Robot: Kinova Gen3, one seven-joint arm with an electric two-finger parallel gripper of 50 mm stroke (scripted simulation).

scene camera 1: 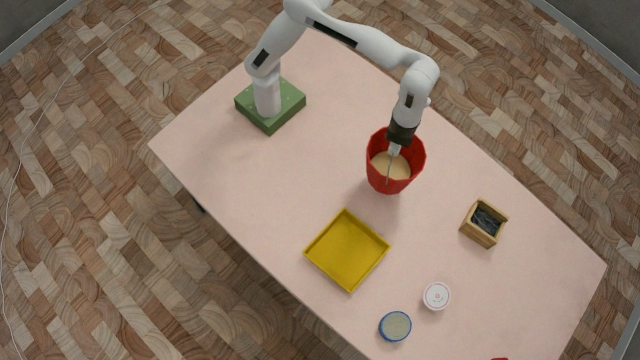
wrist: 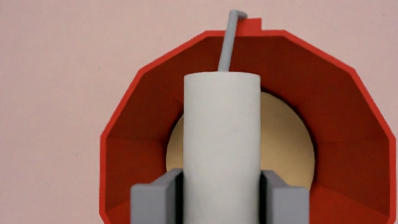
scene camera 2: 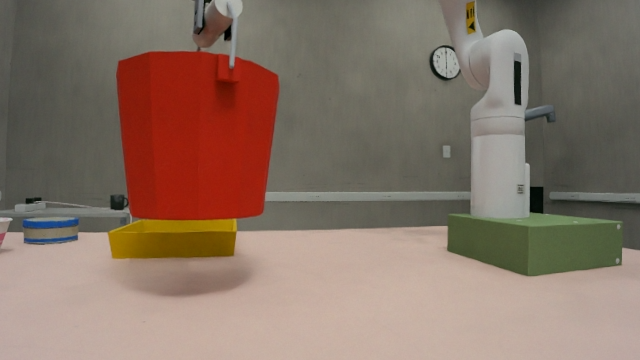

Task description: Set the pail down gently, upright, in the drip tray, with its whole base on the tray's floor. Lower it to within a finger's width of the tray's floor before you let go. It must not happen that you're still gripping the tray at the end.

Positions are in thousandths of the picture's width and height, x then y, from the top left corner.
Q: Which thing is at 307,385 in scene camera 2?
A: A red pail.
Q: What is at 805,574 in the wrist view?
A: A red pail.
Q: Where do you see a yellow drip tray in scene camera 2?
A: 290,662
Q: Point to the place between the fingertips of the gripper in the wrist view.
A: At 559,855
